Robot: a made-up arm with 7 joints. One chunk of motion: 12 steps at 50 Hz.
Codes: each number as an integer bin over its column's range. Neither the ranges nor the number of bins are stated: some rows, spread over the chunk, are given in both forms.
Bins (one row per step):
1: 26 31 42 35 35 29 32
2: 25 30 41 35 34 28 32
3: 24 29 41 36 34 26 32
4: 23 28 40 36 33 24 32
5: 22 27 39 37 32 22 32
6: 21 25 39 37 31 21 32
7: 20 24 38 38 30 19 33
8: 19 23 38 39 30 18 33
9: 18 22 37 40 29 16 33
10: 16 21 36 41 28 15 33
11: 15 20 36 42 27 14 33
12: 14 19 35 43 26 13 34
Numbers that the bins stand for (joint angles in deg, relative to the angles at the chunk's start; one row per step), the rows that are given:
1: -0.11 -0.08 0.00 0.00 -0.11 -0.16 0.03
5: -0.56 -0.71 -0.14 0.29 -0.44 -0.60 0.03
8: -0.89 -1.35 -0.19 0.57 -0.67 -0.86 0.10
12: -1.44 -1.98 -0.33 1.14 -1.11 -1.17 0.16
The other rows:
2: -0.22 -0.24 -0.05 0.00 -0.22 -0.22 0.03
3: -0.33 -0.40 -0.05 0.14 -0.22 -0.35 0.03
4: -0.44 -0.56 -0.10 0.14 -0.33 -0.48 0.03
6: -0.67 -1.03 -0.14 0.29 -0.56 -0.67 0.03
7: -0.78 -1.19 -0.19 0.43 -0.67 -0.79 0.10
9: -1.00 -1.51 -0.24 0.71 -0.78 -0.98 0.10
10: -1.22 -1.67 -0.29 0.86 -0.89 -1.05 0.10
11: -1.33 -1.83 -0.29 1.00 -1.00 -1.11 0.10

